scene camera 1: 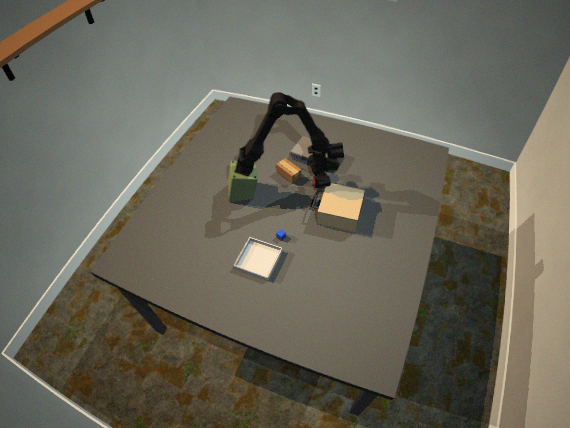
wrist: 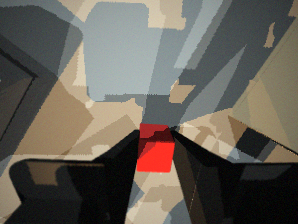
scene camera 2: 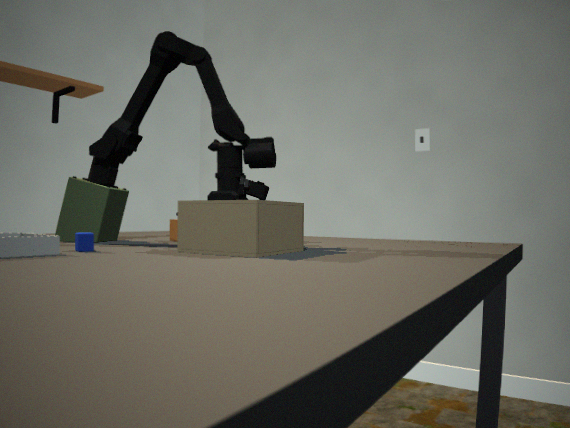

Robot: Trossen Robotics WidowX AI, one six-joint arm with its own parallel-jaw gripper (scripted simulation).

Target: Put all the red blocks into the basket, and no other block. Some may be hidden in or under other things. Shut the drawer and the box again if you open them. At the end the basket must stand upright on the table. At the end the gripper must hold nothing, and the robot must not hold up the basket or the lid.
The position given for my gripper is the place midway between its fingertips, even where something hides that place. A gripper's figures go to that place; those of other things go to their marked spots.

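My gripper (wrist: pixel 154 134) is here with 11 cm from the lens to it. I can see a red block (wrist: pixel 156 145) as well, and that one is 10 cm from the lens.
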